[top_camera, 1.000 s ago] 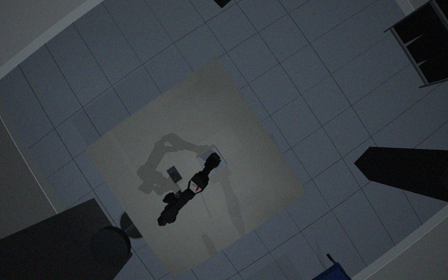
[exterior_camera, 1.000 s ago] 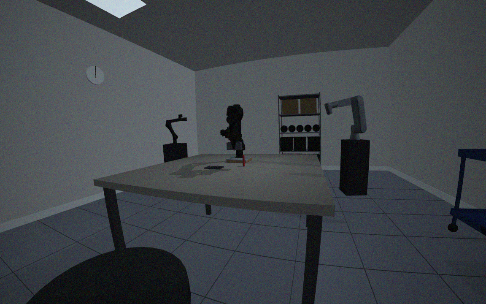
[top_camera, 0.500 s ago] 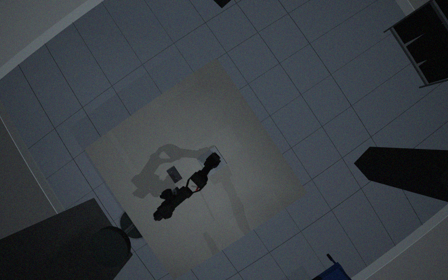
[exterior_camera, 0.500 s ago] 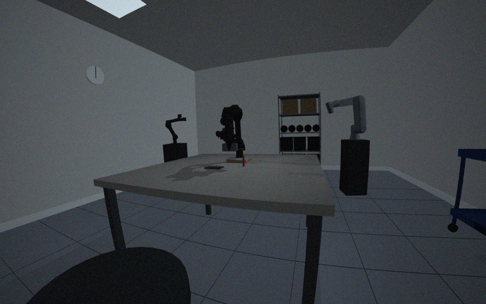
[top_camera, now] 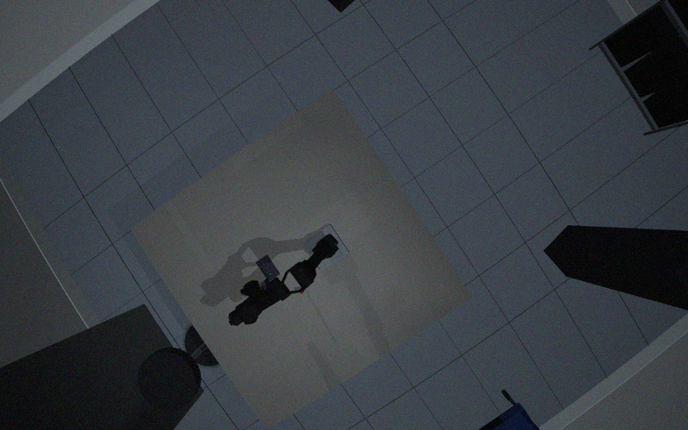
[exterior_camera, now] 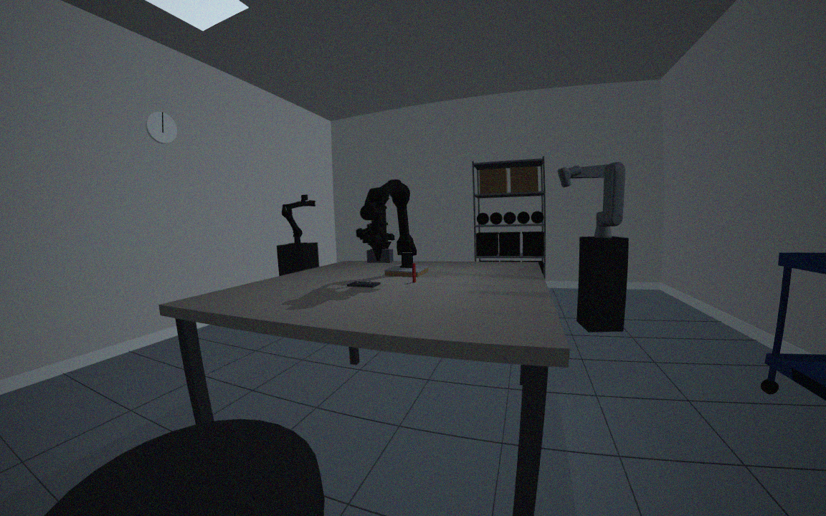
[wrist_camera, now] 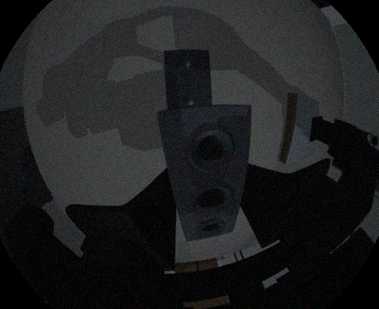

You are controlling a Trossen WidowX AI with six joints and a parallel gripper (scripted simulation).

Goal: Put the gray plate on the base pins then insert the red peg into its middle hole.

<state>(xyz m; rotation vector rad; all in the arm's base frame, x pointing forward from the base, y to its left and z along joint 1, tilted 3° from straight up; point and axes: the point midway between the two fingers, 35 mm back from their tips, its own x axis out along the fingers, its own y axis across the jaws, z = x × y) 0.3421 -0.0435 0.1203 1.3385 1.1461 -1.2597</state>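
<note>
My gripper tip is 9 cm past the red peg, 12 cm to the right of it and 7 cm above it. The rest, counted from my gripper tip: gray plate: 3 cm above.
</note>
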